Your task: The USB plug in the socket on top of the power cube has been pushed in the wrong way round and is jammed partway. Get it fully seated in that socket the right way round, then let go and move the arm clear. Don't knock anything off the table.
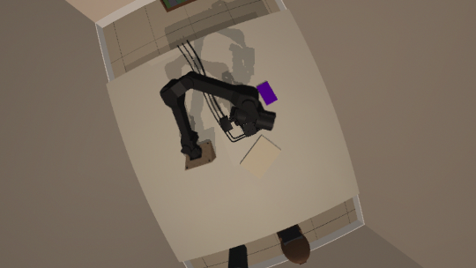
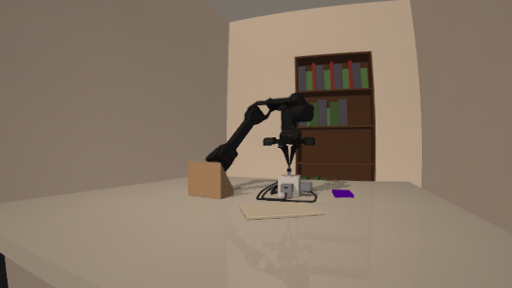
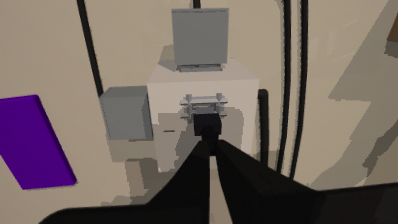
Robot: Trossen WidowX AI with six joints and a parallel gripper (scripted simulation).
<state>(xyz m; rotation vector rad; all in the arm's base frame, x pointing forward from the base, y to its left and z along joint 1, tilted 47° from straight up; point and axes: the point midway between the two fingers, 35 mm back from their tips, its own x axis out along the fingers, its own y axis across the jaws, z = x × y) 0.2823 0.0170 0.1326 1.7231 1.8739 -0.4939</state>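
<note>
The black USB plug lies 2 cm below my gripper tip. Round my gripper tip: beige pad (24 cm to the right, 11 cm below, 5 cm ahead); purple block (19 cm ahead, 11 cm below, 10 cm to the left).
</note>
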